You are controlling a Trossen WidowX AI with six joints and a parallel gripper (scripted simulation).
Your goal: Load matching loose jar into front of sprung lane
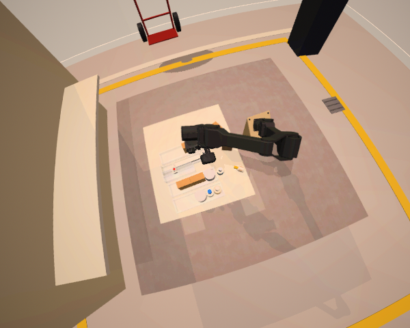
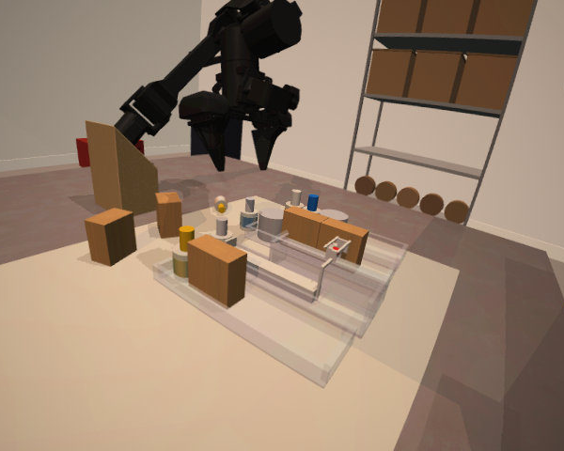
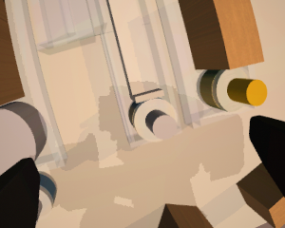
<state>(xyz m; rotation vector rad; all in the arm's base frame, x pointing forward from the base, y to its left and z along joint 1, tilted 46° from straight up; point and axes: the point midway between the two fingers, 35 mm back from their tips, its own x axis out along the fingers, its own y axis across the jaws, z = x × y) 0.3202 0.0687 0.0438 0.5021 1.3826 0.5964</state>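
Right now the pale pusher bar is 90 mm ahead of my gripper tip, 20 mm to the left of it and 100 mm below it. The rest, counted from my gripper tip: sprung lane 130 mm ahead, 20 mm to the left, 130 mm below.
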